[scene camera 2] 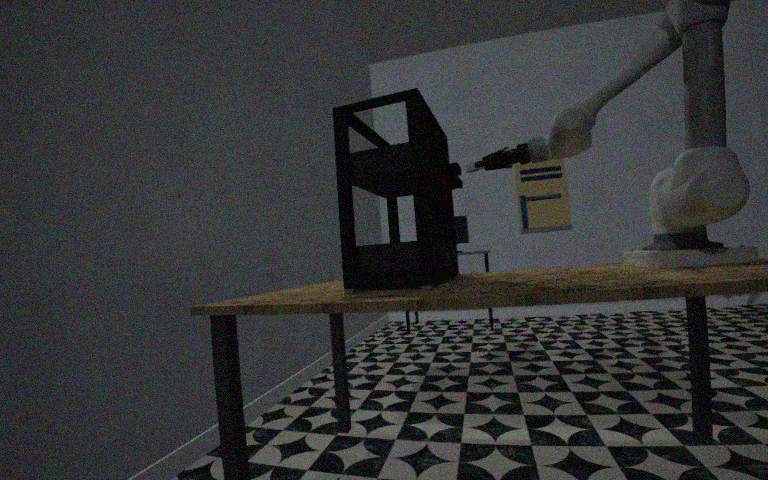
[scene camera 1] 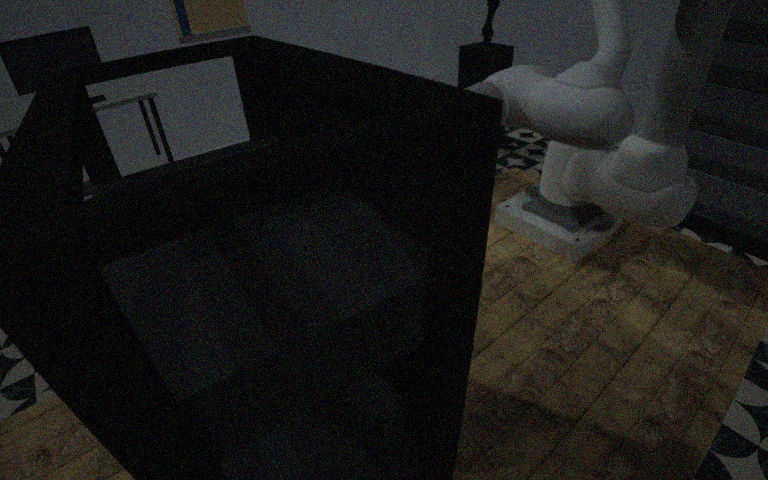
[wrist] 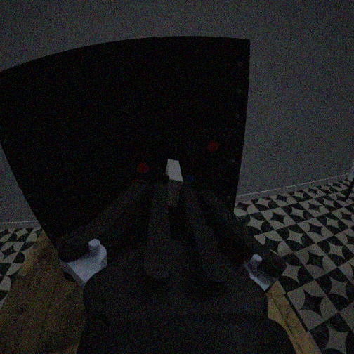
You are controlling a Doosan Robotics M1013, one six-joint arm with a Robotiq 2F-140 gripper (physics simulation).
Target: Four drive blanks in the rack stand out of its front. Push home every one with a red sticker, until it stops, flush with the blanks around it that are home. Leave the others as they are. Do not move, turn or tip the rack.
Labels:
A black rack shows in scene camera 2, in scene camera 1 (308, 297) and in the wrist view. The same spot on the black rack: (wrist: 89, 121) is (scene camera 2: 436, 146).

